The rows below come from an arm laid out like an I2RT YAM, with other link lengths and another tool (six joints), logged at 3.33 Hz.
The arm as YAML. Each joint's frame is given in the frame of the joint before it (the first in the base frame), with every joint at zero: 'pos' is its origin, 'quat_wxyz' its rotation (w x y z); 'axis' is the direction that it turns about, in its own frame. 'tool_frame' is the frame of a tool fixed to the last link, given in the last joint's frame.
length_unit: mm
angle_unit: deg
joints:
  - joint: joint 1
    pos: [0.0, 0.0, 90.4]
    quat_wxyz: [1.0, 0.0, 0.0, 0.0]
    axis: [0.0, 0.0, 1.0]
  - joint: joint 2
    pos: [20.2, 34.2, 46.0]
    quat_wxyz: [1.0, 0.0, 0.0, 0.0]
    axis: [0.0, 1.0, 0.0]
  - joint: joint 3
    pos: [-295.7, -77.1, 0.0]
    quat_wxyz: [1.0, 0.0, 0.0, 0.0]
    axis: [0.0, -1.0, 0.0]
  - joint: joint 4
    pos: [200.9, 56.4, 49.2]
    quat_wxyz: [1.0, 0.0, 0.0, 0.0]
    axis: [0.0, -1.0, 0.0]
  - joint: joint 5
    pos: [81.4, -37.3, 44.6]
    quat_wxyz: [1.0, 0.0, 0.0, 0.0]
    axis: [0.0, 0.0, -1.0]
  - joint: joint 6
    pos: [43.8, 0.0, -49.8]
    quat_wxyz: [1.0, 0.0, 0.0, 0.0]
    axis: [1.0, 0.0, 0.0]
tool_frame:
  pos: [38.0, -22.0, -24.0]
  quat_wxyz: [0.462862, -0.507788, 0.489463, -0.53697]
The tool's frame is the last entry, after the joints.
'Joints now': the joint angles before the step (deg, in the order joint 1, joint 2, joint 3, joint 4, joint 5, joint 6). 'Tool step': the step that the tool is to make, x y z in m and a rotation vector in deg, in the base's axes. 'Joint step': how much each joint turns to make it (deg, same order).
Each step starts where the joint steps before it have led.
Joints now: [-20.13, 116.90, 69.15, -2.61, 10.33, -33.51]
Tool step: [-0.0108, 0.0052, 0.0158, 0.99, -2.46, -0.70]
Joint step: [-0.04, -4.06, -2.24, -0.14, -0.92, 1.68]
